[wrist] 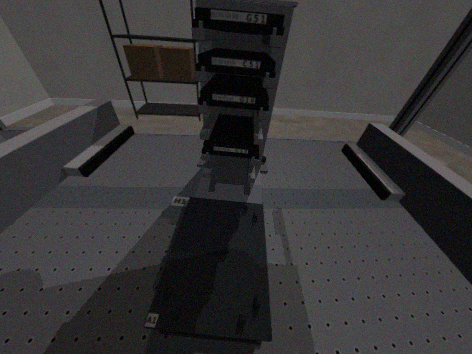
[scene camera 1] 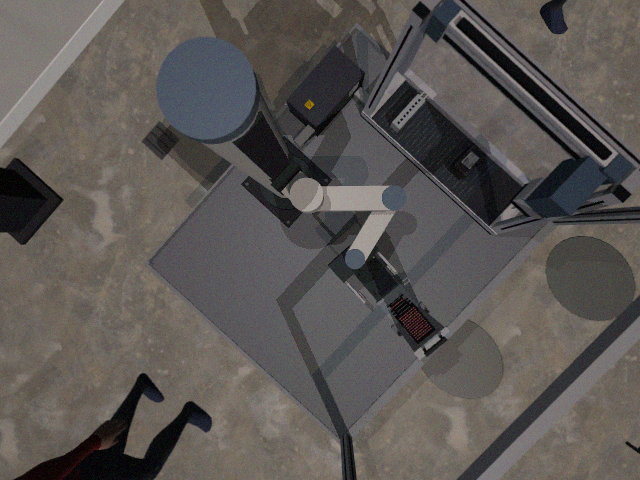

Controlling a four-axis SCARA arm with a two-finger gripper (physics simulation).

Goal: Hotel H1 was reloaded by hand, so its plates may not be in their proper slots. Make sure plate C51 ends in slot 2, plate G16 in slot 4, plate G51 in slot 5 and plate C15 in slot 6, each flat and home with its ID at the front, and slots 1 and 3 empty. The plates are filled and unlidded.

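Places are measured from the arm's base along level axes (x ahead, y left, z up), in centimetres.
Where they show: gripper, fingertip midpoint: (wrist: 240,126) (scene camera 1: 380,287).
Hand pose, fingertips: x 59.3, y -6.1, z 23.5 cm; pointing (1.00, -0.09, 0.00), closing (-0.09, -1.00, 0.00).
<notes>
After its pixels a point has its place.
Hotel H1 (wrist: 283,47) {y -14.3, x 81.6, z 27.0 cm} (scene camera 1: 419,353) {y -13.8, x 83.1, z 32.3 cm} stands upright ahead in the wrist view. From the top it holds plate G51 (wrist: 240,18) {y -6.4, x 69.8, z 29.2 cm} (scene camera 1: 412,320) {y -6.9, x 74.3, z 29.6 cm}, plate C51 (wrist: 235,63) {y -6.2, x 69.8, z 25.7 cm}, plate G16 (wrist: 234,98) {y -6.3, x 69.8, z 22.2 cm} and a lowest plate (wrist: 230,149) {y -6.2, x 69.8, z 15.2 cm} whose blurred label looks like C15. All look level, IDs facing the camera. Empty brackets show between G16 and the lowest plate, and below that plate. Slot numbers cannot be read. My gripper (wrist: 240,126) {y -6.1, x 59.3, z 23.5 cm} (scene camera 1: 372,277) is open and empty, its fingers wide apart in front of the hotel, above a dark stand.
The dark flat stand (wrist: 215,265) {y -4.4, x 56.8, z 7.3 cm}, with labels at its A1 and H1-side corners, lies between my gripper and the hotel's foot. A framed enclosure (scene camera 1: 434,160) {y 50.6, x 42.9, z 6.2 cm} stands at the upper right of the bench (scene camera 1: 222,268) {y -50.1, x 4.8, z 1.3 cm}. A dark box (scene camera 1: 328,85) {y 41.1, x -11.4, z 12.8 cm} stands behind the arm.
</notes>
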